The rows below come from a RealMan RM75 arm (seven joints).
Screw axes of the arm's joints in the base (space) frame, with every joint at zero. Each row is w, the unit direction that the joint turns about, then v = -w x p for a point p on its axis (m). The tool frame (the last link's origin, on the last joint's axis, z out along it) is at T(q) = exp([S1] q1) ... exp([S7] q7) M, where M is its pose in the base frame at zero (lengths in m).
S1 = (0, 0, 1, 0, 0, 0)
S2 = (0, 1, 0, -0.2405, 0, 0)
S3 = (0, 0, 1, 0, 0, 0)
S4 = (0, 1, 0, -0.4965, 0, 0)
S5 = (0, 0, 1, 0, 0, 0)
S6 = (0, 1, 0, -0.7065, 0, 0)
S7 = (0, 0, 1, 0, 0, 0)
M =
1 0 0 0
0 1 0 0
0 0 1 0.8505
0 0 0 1
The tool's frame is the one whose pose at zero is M.
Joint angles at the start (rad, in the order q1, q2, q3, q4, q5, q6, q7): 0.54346 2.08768 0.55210 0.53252 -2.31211 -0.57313 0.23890
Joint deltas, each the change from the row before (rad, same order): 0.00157 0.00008 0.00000 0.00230 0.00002 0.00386 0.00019; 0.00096 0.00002 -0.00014 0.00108 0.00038 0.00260 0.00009; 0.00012 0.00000 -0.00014 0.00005 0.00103 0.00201 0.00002; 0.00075 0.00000 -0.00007 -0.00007 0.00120 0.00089 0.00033; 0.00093 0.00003 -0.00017 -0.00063 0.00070 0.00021 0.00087; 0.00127 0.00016 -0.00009 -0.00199 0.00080 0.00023 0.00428; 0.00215 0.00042 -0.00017 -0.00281 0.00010 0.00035 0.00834; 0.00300 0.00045 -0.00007 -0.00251 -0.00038 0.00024 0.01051; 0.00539 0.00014 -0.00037 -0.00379 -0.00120 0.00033 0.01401; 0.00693 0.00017 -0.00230 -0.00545 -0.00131 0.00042 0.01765
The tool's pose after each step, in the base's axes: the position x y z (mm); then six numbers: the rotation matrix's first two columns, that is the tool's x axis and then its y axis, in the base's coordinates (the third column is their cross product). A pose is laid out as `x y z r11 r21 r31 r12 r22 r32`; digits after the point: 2 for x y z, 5 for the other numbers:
234.58 330.45 -145.95 0.68267 -0.38203 -0.62291 -0.71396 -0.53025 -0.45726
234.24 330.53 -146.24 0.68280 -0.38330 -0.62199 -0.71397 -0.53073 -0.45670
234.47 330.51 -146.36 0.68253 -0.38508 -0.62118 -0.71461 -0.52982 -0.45675
234.40 330.70 -146.37 0.68203 -0.38583 -0.62126 -0.71521 -0.52923 -0.45649
234.34 330.94 -146.33 0.68165 -0.38620 -0.62145 -0.71562 -0.52888 -0.45627
234.57 331.29 -146.21 0.67928 -0.38845 -0.62264 -0.71811 -0.52676 -0.45480
234.67 331.78 -146.17 0.67497 -0.39230 -0.62491 -0.72236 -0.52392 -0.45133
234.35 332.45 -146.16 0.66951 -0.39639 -0.62820 -0.72739 -0.52125 -0.44632
233.72 333.70 -146.01 0.66372 -0.40062 -0.63165 -0.73250 -0.51905 -0.44048
233.13 335.04 -145.99 0.65745 -0.40626 -0.63460 -0.73800 -0.51712 -0.43353

